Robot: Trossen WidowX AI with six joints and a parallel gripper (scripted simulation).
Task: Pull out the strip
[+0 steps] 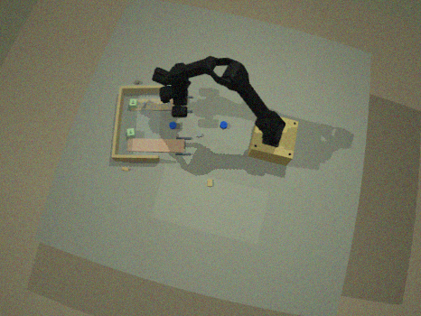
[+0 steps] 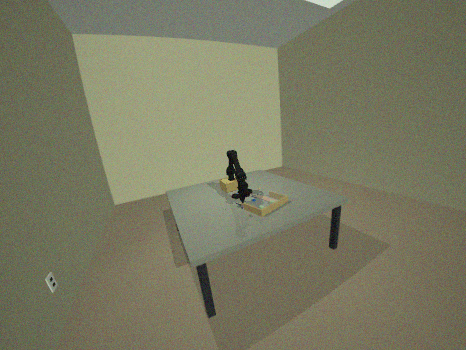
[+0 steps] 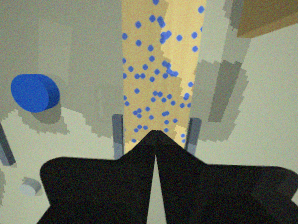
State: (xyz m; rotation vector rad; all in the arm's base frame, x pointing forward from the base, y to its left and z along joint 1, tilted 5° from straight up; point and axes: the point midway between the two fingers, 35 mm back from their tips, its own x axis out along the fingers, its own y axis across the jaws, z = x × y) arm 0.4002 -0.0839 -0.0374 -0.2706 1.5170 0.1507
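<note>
Now: the grey peg 11 cm to the left of my gripper tip and 11 cm behind it.
</note>
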